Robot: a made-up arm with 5 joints.
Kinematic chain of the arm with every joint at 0, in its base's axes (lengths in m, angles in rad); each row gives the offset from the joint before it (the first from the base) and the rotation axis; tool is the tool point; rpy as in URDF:
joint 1: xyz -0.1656 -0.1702 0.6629 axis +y
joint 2: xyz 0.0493 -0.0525 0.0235 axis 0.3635 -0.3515 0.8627
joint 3: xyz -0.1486 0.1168 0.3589 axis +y
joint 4: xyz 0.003 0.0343 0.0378 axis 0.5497 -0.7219 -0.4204
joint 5: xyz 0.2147 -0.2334 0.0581 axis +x
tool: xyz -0.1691 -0.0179 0.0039 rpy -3.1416 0 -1.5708
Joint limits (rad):
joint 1: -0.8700..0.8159
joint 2: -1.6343..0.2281
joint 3: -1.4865..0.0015
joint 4: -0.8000..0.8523
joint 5: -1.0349..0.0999
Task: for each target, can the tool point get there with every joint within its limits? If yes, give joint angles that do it. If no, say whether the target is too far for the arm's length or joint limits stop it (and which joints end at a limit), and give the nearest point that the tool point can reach.
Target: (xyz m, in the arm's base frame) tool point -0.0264 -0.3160 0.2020
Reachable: no: joint limits stop it (at a limit: joint 1, joint 2, joint 3, joint 4, joint 5) | nearest point 0.3845 -0.2284 0.6500 | short by 0.614 m
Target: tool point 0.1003 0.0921 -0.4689
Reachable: no: too far | nearest point 0.4176 0.0712 0.6703 | short by 1.183 m
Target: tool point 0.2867 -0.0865 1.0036
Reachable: yes | joints 0.6435 -0.9451 -0.4844 -0.3939 -0.6684
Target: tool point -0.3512 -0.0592 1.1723
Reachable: yes | joints -0.3868 -0.8104 -1.0315 -0.2257 -0.2280
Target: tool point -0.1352 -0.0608 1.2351
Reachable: yes | joints -0.0018 -0.7346 -0.9846 -0.4354 -0.4606
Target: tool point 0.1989 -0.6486 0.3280
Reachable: no: joint limits stop it (at a limit: joint 1, joint 2, joint 3, joint 4, joint 5) | nearest point 0.3845 -0.2284 0.6500 | short by 0.561 m
